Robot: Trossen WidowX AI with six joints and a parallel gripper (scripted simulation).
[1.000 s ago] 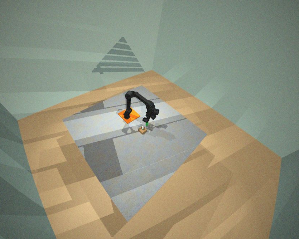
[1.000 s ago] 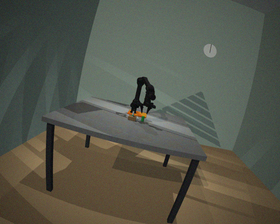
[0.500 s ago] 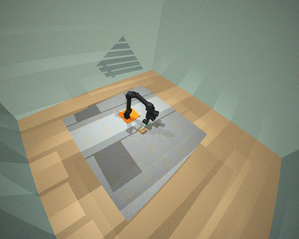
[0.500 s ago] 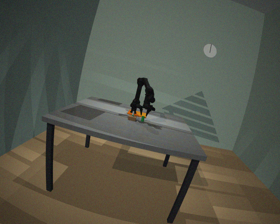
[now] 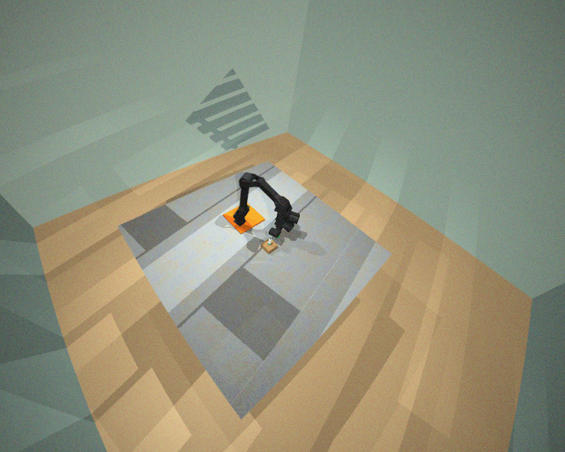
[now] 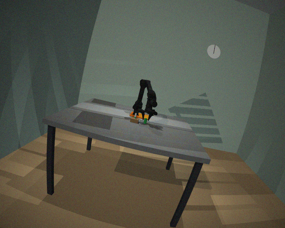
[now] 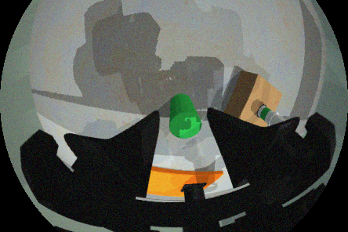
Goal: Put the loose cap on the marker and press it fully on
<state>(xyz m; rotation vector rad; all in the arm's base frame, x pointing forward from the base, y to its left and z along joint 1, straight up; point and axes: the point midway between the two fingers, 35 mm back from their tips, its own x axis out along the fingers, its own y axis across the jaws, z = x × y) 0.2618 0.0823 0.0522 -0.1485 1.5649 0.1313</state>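
The green cap is 10 mm below my gripper tip. The rest, counted from my gripper tip: holder block (110 mm to the right, 10 mm below, 10 mm ahead).
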